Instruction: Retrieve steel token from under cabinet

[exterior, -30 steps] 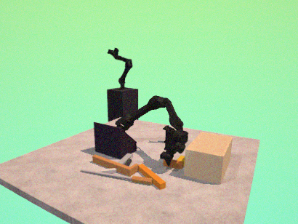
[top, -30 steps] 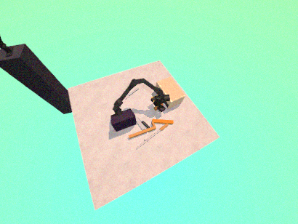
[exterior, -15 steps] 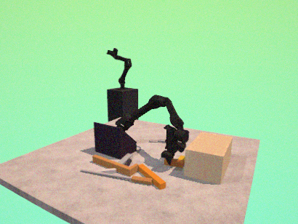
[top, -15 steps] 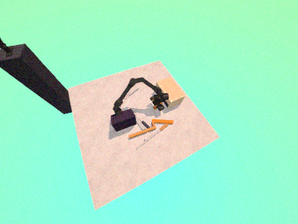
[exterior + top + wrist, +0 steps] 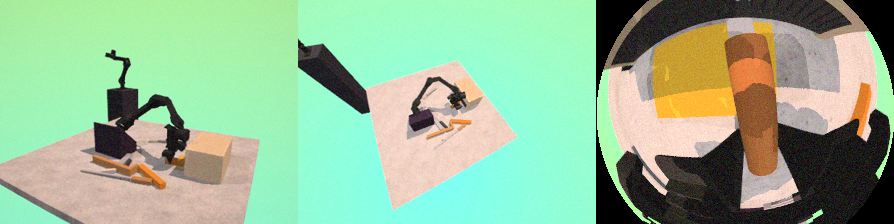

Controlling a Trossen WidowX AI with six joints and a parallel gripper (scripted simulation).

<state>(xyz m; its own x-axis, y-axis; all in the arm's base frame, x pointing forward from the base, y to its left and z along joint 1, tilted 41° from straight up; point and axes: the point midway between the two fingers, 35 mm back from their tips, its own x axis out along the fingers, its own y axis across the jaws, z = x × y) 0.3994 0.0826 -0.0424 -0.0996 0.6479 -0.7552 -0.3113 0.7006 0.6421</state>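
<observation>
The dark-handled tool lies 19 cm behind my gripper tip and 15 cm to the right of it. From my gripper tip the other things lie so: orange bar (1 cm ahead, 20 cm to the right, 1 cm above).
</observation>
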